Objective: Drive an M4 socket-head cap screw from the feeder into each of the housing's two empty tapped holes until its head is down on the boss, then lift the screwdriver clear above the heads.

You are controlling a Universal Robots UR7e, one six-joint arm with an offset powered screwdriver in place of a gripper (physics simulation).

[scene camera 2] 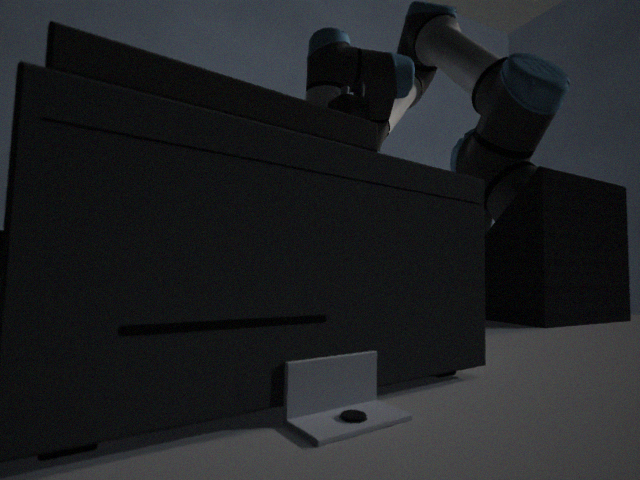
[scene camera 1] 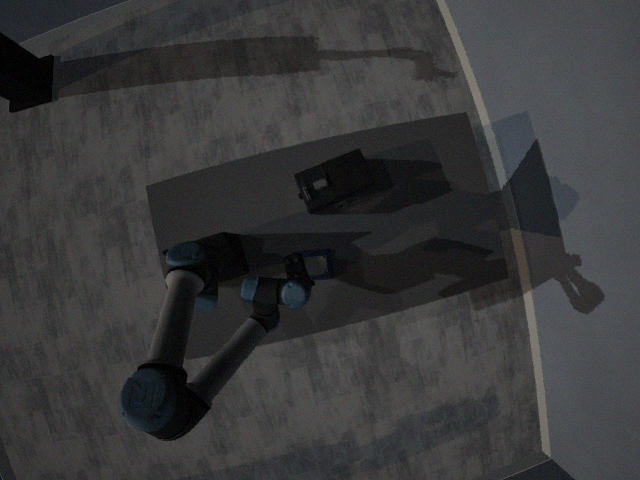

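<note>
The feeder (scene camera 1: 336, 178) (scene camera 2: 248, 258) is a dark box on the table; in scene camera 2 it fills much of the foreground. The housing (scene camera 1: 317, 264) shows as a small pale part within a blue frame (scene camera 1: 331, 264) in scene camera 1. It is hidden behind the feeder in scene camera 2. My screwdriver (scene camera 1: 295, 264) (scene camera 2: 353, 99) is beside the housing's left edge in scene camera 1, seen from above, and partly covers the blue frame. Its tip is hidden in both views, so its height, any screw on it and the tapped holes cannot be made out.
The arm's dark base block (scene camera 1: 227, 255) (scene camera 2: 584, 253) stands on the table (scene camera 1: 206, 196), left of the housing in scene camera 1. A pale angle bracket (scene camera 2: 330, 384) with a dark disc (scene camera 2: 353, 415) stands against the feeder's foot. A black block (scene camera 1: 28, 74) is at the upper left.
</note>
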